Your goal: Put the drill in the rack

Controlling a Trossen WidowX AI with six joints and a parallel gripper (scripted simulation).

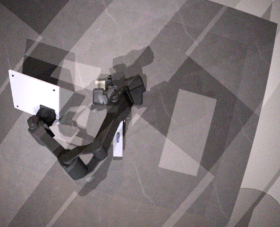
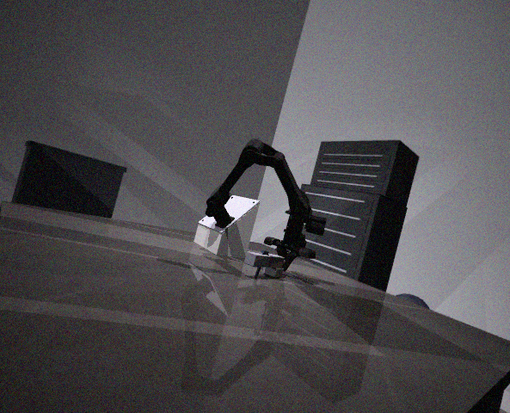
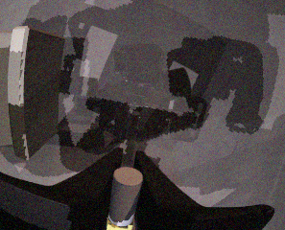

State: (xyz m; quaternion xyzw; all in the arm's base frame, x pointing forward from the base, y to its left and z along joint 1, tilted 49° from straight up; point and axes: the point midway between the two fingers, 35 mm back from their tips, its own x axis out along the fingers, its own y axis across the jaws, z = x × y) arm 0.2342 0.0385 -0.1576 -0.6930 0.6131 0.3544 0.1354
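My gripper tip is 2 cm short of the drill, 5 cm to the left of it and 3 cm below it. Round my gripper tip: blue-grey key (5 cm ahead, 15 cm to the right, 4 cm above); beige rack (8 cm behind, 1 cm to the left).
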